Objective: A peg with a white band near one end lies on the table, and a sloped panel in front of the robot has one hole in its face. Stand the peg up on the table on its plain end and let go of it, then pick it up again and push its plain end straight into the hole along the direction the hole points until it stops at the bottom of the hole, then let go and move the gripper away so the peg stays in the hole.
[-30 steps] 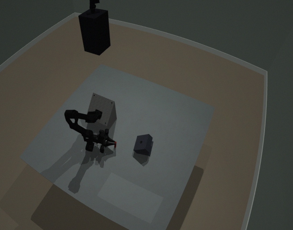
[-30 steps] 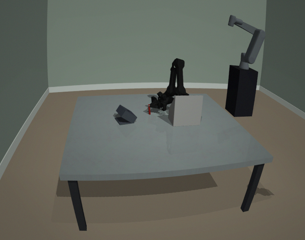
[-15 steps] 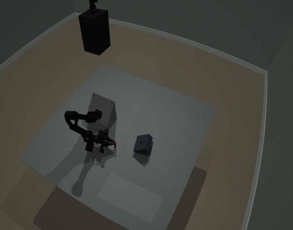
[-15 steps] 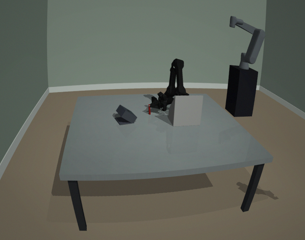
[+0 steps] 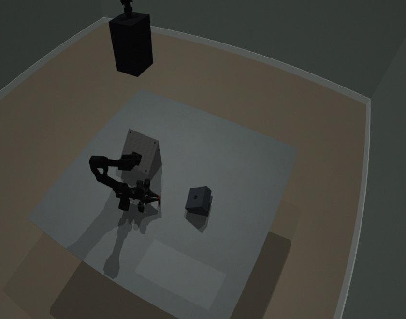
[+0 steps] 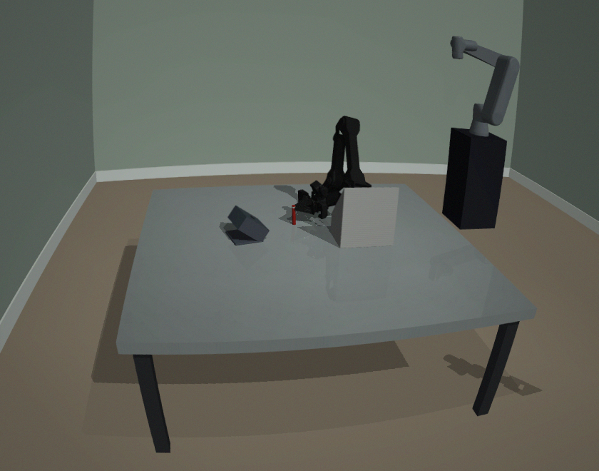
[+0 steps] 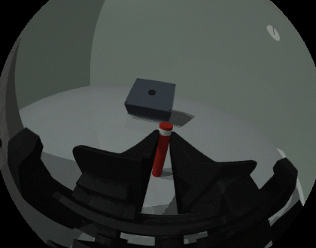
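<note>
My gripper tip is 1 cm above the red peg. The rest, counted from my gripper tip: sloped panel 19 cm ahead, 10 cm to the left, 2 cm below.
</note>
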